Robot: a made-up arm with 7 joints. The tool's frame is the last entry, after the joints. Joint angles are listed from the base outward.
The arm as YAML. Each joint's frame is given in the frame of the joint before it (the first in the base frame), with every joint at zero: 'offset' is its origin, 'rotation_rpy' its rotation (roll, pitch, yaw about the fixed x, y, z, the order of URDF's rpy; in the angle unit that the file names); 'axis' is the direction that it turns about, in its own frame. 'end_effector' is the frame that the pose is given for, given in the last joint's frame.
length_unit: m
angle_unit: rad
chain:
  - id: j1
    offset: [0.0, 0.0, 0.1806]
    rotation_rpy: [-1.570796, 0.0, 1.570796]
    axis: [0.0, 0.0, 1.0]
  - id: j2
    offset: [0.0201, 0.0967, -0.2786]
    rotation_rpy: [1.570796, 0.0, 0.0]
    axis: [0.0, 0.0, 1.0]
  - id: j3
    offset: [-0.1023, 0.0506, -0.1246]
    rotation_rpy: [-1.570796, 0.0, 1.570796]
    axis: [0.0, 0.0, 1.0]
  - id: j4
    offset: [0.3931, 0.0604, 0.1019]
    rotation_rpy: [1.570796, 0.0, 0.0]
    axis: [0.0, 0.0, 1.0]
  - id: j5
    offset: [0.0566, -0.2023, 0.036]
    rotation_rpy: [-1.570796, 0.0, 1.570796]
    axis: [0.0, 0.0, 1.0]
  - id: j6
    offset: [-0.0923, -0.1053, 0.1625]
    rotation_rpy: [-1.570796, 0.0, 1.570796]
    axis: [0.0, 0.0, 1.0]
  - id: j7
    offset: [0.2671, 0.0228, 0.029]
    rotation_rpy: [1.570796, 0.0, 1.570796]
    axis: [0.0, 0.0, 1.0]
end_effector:
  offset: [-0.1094, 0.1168, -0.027]
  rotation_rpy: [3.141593, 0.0, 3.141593]
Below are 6 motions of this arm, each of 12 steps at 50 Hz.
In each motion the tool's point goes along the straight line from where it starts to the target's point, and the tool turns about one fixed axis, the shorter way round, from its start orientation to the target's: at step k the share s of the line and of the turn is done. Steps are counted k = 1, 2, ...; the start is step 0. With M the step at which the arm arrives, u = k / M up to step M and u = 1 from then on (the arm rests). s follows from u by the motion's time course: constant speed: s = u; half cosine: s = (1 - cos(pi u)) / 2; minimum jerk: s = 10 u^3 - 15 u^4 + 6 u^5.
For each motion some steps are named. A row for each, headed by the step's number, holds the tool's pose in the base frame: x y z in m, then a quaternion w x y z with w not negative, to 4 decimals.
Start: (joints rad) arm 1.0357 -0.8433 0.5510 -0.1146 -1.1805 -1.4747 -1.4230
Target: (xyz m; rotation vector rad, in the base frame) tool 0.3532 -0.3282 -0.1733 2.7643 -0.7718 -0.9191
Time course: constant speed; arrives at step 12
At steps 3, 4, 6, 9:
3: 0.3369 -0.3888 -0.0761 0.0757 0.9229 -0.3032 -0.2250
4: 0.3387 -0.3821 -0.0869 0.0744 0.9225 -0.2980 -0.2339
6: 0.3423 -0.3686 -0.1085 0.0719 0.9213 -0.2876 -0.2517
9: 0.3478 -0.3484 -0.1409 0.0679 0.9188 -0.2717 -0.2782

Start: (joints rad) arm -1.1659 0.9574 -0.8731 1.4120 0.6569 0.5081 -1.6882
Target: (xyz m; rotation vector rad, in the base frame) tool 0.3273 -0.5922 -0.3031 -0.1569 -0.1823 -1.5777
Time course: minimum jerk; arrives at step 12
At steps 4, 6, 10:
4: 0.2435 -0.6220 -0.1841 0.6769 -0.1878 -0.0786 -0.7073
6: 0.2743 -0.6110 -0.2278 0.6859 -0.1449 -0.0799 -0.7087
10: 0.3235 -0.5935 -0.2978 0.6974 -0.0757 -0.0817 -0.7080

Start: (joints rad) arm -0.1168 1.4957 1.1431 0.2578 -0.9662 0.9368 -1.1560
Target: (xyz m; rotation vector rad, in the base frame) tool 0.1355 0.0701 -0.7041 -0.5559 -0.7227 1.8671
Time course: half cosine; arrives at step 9
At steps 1, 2, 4, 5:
1: 0.1418 0.0319 -0.7051 0.5551 -0.2681 -0.2492 0.7469
2: 0.1413 0.0353 -0.7050 0.5510 -0.2648 -0.2538 0.7496
4: 0.1393 0.0470 -0.7047 0.5366 -0.2535 -0.2694 0.7584
5: 0.1382 0.0538 -0.7045 0.5280 -0.2468 -0.2785 0.7634

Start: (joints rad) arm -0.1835 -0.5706 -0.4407 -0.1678 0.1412 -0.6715 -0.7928
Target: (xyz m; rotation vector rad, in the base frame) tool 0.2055 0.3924 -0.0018 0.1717 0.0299 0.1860
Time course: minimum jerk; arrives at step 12
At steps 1, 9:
1: 0.2757 0.3557 -0.0210 0.9943 0.0278 -0.1024 -0.0070
9: 0.2128 0.3886 -0.0038 0.9934 0.0797 0.0027 0.0824

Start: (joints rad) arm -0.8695 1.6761 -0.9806 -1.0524 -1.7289 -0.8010 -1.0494
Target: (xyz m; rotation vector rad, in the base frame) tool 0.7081 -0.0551 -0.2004 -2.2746 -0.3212 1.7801
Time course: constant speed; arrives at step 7
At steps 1, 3, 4, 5, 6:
1: 0.7009 -0.0847 -0.2026 0.1450 -0.7770 -0.0651 0.6091
3: 0.7033 -0.0748 -0.2019 0.1358 -0.7773 -0.0800 0.6090
4: 0.7045 -0.0699 -0.2015 0.1313 -0.7774 -0.0875 0.6089
5: 0.7057 -0.0650 -0.2011 0.1267 -0.7774 -0.0949 0.6088
6: 0.7069 -0.0600 -0.2008 0.1221 -0.7774 -0.1023 0.6085

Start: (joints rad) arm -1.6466 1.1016 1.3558 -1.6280 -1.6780 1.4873 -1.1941
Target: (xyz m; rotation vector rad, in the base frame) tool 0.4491 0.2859 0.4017 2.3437 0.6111 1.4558
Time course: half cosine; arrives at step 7
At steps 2, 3, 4, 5, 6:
2: 0.4600 0.3029 0.4027 0.1596 0.8085 0.2559 0.5054
3: 0.4573 0.2987 0.4024 0.1590 0.8112 0.2455 0.5063
4: 0.4543 0.2940 0.4022 0.1584 0.8142 0.2339 0.5073
5: 0.4516 0.2898 0.4019 0.1578 0.8167 0.2234 0.5081
6: 0.4498 0.2869 0.4018 0.1573 0.8185 0.2162 0.5086

